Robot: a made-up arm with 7 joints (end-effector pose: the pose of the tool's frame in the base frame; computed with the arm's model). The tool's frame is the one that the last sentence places. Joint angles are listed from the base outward.
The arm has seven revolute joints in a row. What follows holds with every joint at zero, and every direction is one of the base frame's. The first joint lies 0.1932 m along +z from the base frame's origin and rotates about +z. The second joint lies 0.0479 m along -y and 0.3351 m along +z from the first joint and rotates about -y. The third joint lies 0.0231 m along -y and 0.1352 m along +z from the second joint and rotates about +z. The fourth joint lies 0.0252 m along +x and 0.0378 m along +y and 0.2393 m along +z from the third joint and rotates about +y. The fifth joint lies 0.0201 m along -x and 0.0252 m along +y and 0.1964 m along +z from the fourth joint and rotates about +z. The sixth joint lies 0.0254 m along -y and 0.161 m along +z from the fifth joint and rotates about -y. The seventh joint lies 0.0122 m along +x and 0.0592 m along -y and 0.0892 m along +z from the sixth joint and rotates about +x. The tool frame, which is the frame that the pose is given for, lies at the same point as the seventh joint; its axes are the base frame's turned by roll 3.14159, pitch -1.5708 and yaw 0 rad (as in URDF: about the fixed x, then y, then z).
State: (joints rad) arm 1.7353 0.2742 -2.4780 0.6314 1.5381 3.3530 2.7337
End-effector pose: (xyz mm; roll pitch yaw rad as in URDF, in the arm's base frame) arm 312.4 -240.4 1021.0 1.8607 -0.2643 -1.0258
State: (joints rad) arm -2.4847 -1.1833 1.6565 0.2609 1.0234 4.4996 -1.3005
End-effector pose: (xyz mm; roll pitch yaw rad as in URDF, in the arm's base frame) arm -380.4 -448.4 879.9 2.3756 -0.7220 2.0439
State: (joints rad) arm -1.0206 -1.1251 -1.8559 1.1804 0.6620 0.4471 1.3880
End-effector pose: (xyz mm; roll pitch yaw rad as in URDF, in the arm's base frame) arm -195.0 -612.1 887.7 -2.2949 -0.6623 2.2633
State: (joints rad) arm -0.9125 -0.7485 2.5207 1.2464 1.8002 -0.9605 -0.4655
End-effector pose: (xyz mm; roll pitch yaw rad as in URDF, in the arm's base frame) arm 30.2 28.3 1159.4 3.1121 -1.2313 -2.2857
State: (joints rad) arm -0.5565 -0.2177 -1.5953 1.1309 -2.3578 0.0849 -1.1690
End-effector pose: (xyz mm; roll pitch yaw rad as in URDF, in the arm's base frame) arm -38.8 -527.4 1129.6 0.5610 0.2981 -2.9873
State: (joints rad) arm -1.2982 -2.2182 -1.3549 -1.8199 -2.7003 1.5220 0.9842
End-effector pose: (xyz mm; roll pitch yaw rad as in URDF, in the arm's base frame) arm 340.3 -95.3 264.6 0.8588 0.9981 1.3172
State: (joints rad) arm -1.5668 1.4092 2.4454 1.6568 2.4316 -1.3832 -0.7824
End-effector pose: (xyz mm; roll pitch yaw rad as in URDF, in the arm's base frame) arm 34.0 438.8 176.9 -0.8065 -0.0434 1.3726
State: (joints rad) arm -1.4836 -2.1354 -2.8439 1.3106 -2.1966 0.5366 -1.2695
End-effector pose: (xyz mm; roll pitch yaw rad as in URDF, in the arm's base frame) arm -273.5 -693.6 547.0 1.2565 -1.1141 0.9706
